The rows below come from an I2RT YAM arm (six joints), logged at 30 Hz.
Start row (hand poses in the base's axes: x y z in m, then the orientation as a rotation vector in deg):
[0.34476 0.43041 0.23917 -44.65 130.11 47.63]
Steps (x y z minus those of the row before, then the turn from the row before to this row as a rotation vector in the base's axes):
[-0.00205 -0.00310 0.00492 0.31 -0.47 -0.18]
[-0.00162 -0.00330 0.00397 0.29 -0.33 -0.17]
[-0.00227 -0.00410 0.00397 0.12 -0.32 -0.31]
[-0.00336 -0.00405 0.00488 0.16 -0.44 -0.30]
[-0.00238 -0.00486 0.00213 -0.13 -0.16 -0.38]
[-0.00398 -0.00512 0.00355 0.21 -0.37 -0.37]
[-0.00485 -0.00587 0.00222 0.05 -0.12 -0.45]
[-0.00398 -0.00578 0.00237 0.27 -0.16 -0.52]
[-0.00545 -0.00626 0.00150 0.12 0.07 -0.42]
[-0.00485 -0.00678 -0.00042 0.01 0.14 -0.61]
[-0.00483 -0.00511 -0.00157 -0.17 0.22 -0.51]
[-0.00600 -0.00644 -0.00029 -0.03 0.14 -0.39]
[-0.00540 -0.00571 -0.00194 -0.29 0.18 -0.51]
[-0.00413 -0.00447 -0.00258 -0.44 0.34 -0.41]
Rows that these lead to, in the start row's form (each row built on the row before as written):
[0.34271 0.42731 0.24409 -44.41 129.56 47.61]
[0.34109 0.42401 0.24806 -44.16 129.14 47.66]
[0.33882 0.41991 0.25203 -43.82 128.85 47.46]
[0.33546 0.41586 0.25691 -43.50 128.43 47.24]
[0.33308 0.41100 0.25904 -43.15 128.44 46.83]
[0.32910 0.40588 0.26259 -42.71 128.07 46.67]
[0.32425 0.40001 0.26481 -42.19 128.03 46.44]
[0.32027 0.39423 0.26718 -41.49 127.84 46.39]
[0.31482 0.38797 0.26868 -40.92 127.92 46.35]
[0.30997 0.38119 0.26826 -40.17 128.15 46.14]
[0.30514 0.37608 0.26669 -39.60 128.53 45.82]
[0.29914 0.36964 0.26640 -39.12 128.74 45.67]
[0.29374 0.36393 0.26446 -38.61 129.15 45.20]
[0.28961 0.35946 0.26188 -38.25 129.76 44.70]

